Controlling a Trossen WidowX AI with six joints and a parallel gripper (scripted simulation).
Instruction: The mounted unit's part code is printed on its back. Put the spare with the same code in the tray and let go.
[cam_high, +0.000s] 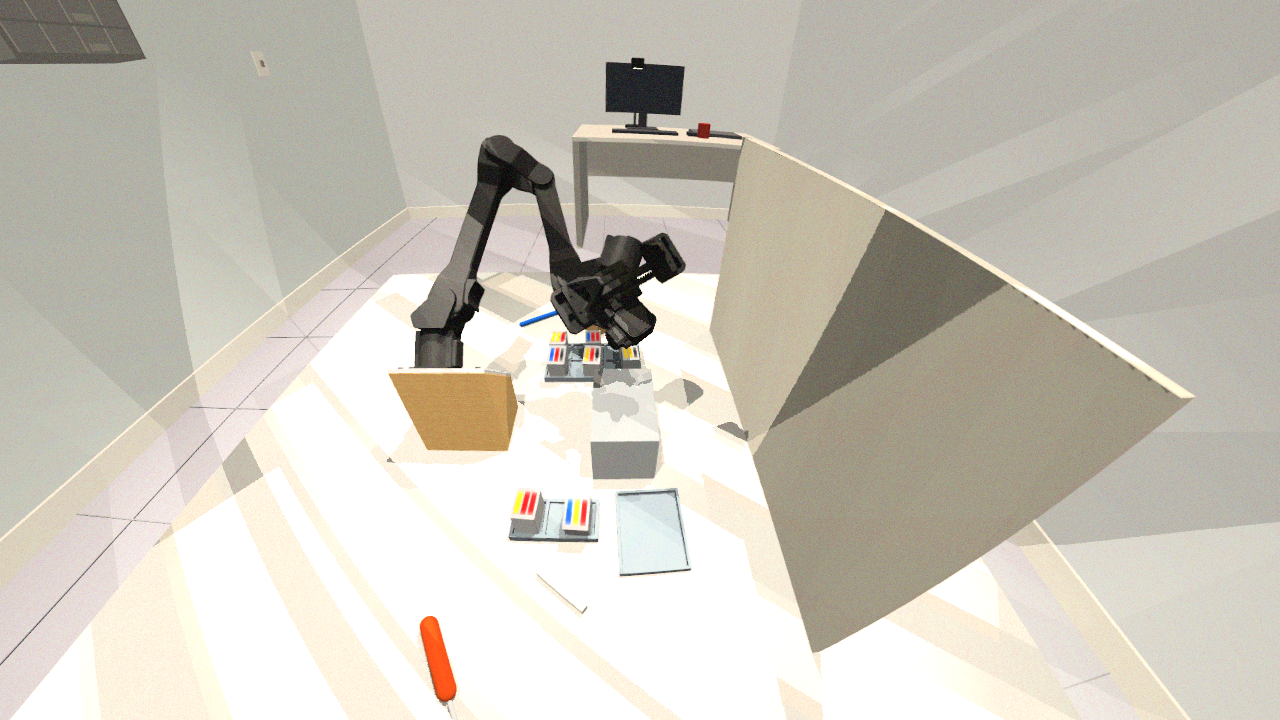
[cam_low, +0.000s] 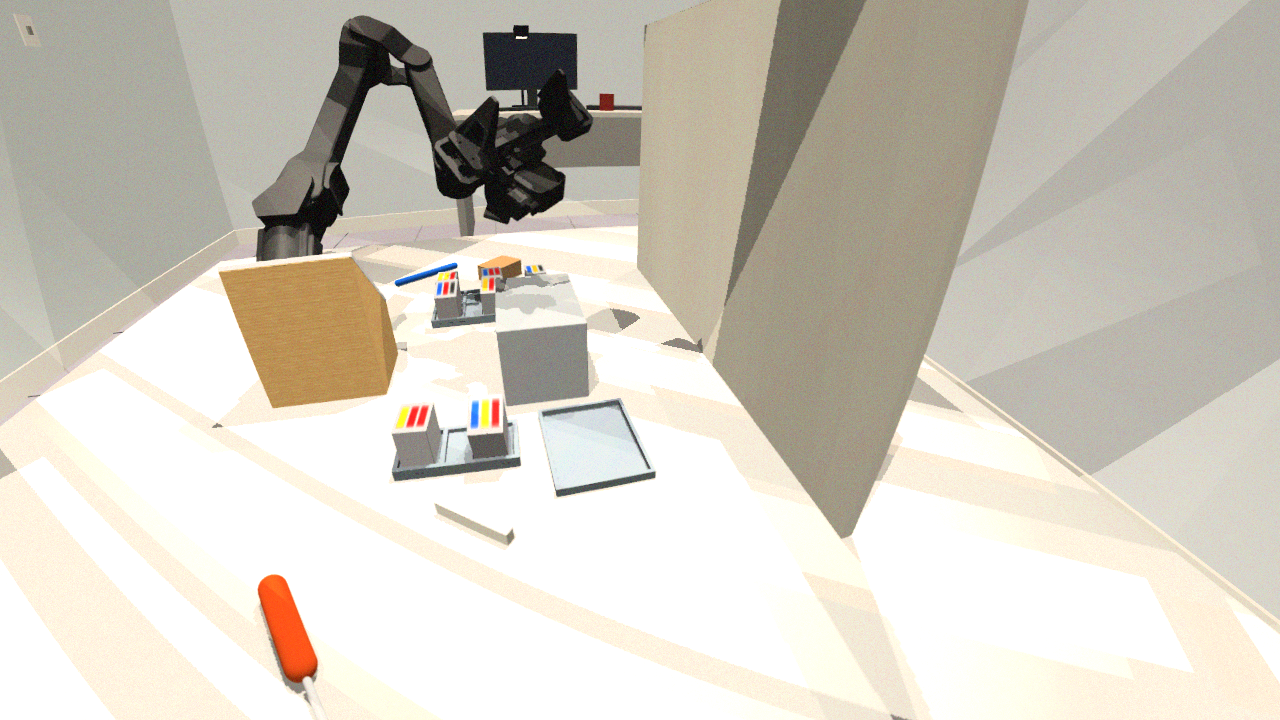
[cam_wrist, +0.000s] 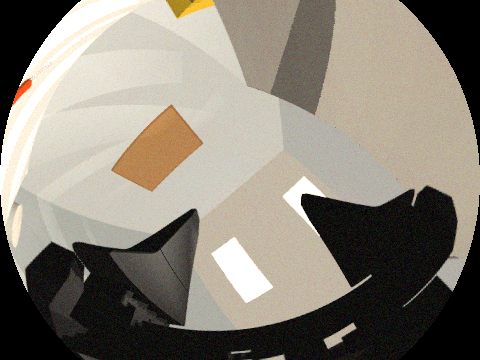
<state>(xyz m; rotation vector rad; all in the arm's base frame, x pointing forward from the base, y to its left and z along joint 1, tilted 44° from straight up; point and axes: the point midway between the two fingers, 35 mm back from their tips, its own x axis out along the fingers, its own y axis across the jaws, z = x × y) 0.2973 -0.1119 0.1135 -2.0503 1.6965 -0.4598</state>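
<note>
The grey spare block lies 300 mm below my gripper tip and 260 mm to the left of it. Also, from my gripper tip: tall beige panel: 230 mm ahead, 120 mm below, 30 mm to the left; grey tray: 340 mm below, 150 mm to the right, 40 mm ahead; grey mounted unit: 290 mm below, 30 mm to the left.
</note>
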